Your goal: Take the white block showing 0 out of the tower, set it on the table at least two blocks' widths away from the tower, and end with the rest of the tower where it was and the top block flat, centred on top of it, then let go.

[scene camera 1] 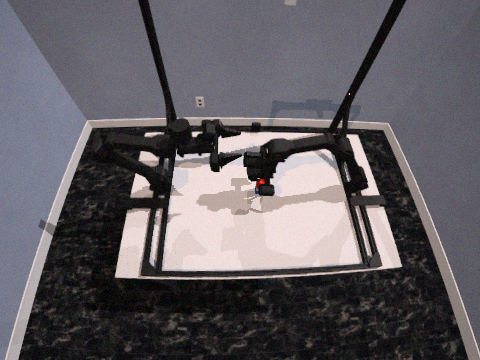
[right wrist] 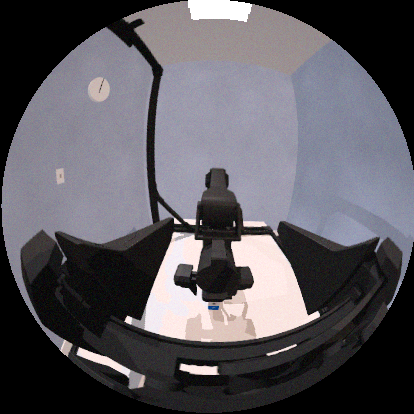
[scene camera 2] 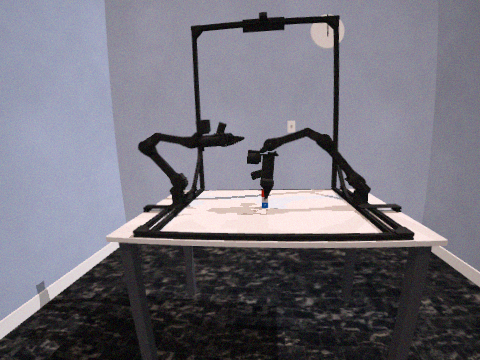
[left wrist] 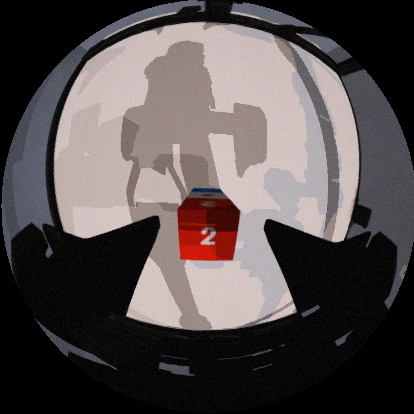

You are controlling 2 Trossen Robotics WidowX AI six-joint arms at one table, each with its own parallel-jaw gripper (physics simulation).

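Where they show: left gripper, fingertip midpoint: (scene camera 1: pixel 260 184) (scene camera 2: pixel 265 196) (left wrist: pixel 213 223); right gripper, fingertip midpoint: (scene camera 1: pixel 241 143) (right wrist: pixel 228 224) (scene camera 2: pixel 243 138); left arm's base, origin of the base link: (scene camera 1: pixel 352 187) (scene camera 2: pixel 360 202) (left wrist: pixel 202 337); right arm's base, origin of the base link: (scene camera 1: pixel 161 188) (scene camera 2: pixel 179 203).
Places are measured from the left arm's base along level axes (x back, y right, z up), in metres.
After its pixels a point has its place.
The tower stands upright near the table's middle. Its red block showing 2 (scene camera 1: pixel 260 183) @[x -0.470, y -0.010, z 0.067 m] (scene camera 2: pixel 263 193) @[x -0.474, y -0.019, z 0.056 m] (left wrist: pixel 208 237) @[x -0.468, y -0.002, z 0.067 m] is on top, the white block (scene camera 2: pixel 265 200) @[x -0.465, y -0.018, z 0.020 m] (left wrist: pixel 206 195) @[x -0.484, y -0.003, z 0.029 m] (right wrist: pixel 214 303) @[x -0.484, y -0.006, z 0.024 m] in the middle and the blue block (scene camera 1: pixel 257 191) @[x -0.476, y -0.015, z 0.000 m] (scene camera 2: pixel 265 205) @[x -0.465, y -0.019, z -0.005 m] (left wrist: pixel 206 190) @[x -0.484, y -0.003, z 0.002 m] (right wrist: pixel 213 308) @[x -0.485, y -0.005, z -0.010 m] at the bottom. My left gripper (scene camera 2: pixel 267 196) @[x -0.463, y 0.003, z 0.036 m] (left wrist: pixel 213 223) @[x -0.463, y 0.003, z 0.036 m] points down at the tower's top, open, its fingers on either side of the red block with gaps at both sides. It partly hides the tower in both scene views. My right gripper (scene camera 1: pixel 240 144) @[x -0.565, y 0.000, z 0.324 m] (scene camera 2: pixel 243 138) @[x -0.565, y 0.000, z 0.324 m] is open and empty, held high to the left of the tower.
The white table (scene camera 1: pixel 210 250) @[x -0.684, y -0.276, z -0.019 m] (scene camera 2: pixel 210 225) @[x -0.687, y -0.248, z -0.019 m] carries a black frame (scene camera 1: pixel 260 272) @[x -0.486, y -0.370, z 0.000 m] (scene camera 2: pixel 270 236) @[x -0.447, y -0.380, z -0.002 m] along its front and sides, with tall posts (scene camera 1: pixel 155 50) @[x -0.883, y 0.341, z 0.465 m] (scene camera 2: pixel 336 100) @[x -0.032, y 0.341, z 0.532 m] at the back. Arm shadows fall across the table around the tower.
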